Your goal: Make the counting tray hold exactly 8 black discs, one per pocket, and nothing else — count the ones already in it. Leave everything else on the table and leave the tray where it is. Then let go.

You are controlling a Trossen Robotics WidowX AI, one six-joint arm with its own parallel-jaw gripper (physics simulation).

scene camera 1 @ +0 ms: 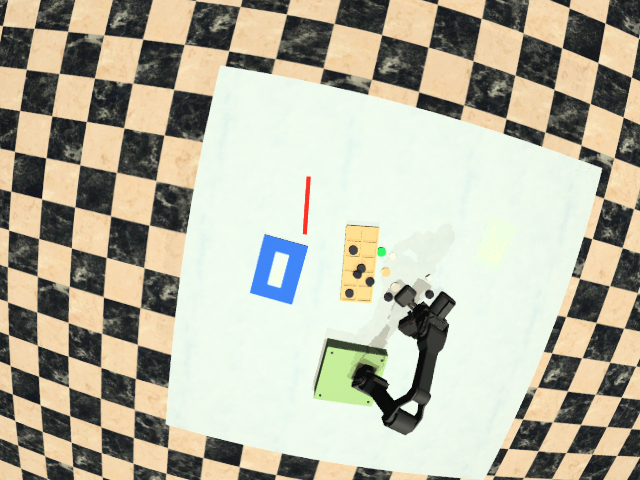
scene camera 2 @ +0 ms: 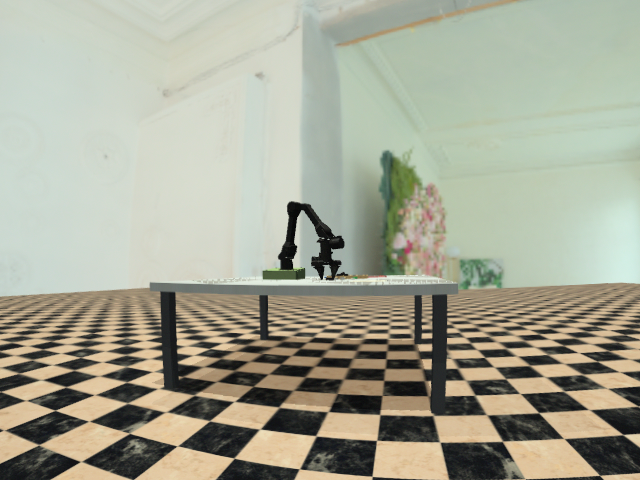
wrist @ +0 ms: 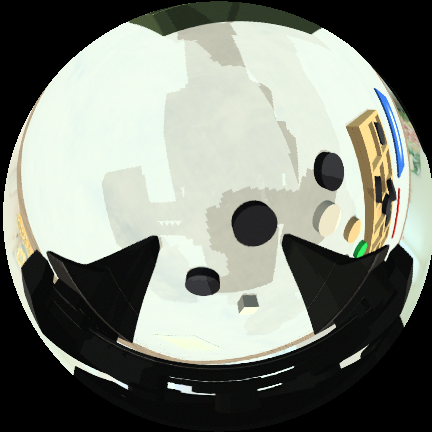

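Note:
The wooden counting tray [scene camera 1: 370, 234] [wrist: 366, 170] holds several black discs. One disc [scene camera 1: 353, 250] and another disc [scene camera 1: 349, 293] lie in left-column pockets; a third [scene camera 1: 369, 281] is at the right. Two more, one [scene camera 1: 361, 268] and one [scene camera 1: 357, 274], overlap near the middle divider; their exact pockets are unclear. Outside lie a black disc [scene camera 1: 388, 296] [wrist: 329, 171], another [scene camera 1: 429, 294] [wrist: 202, 281], and one [wrist: 254, 223] hidden under the arm in scene camera 1. My gripper [scene camera 1: 424, 300] [scene camera 2: 326, 277] [wrist: 221, 241] is open and empty, low over the table, with that last disc ahead of its fingertips.
Beside the tray lie a green disc [scene camera 1: 381, 251] [wrist: 360, 248], an orange disc [scene camera 1: 385, 271] [wrist: 352, 229], a cream disc [scene camera 1: 394, 286] [wrist: 327, 218] and a white piece [scene camera 1: 392, 256]. A small cube [scene camera 1: 428, 277] [wrist: 248, 303], blue frame [scene camera 1: 261, 266] and red bar [scene camera 1: 307, 206] also lie there.

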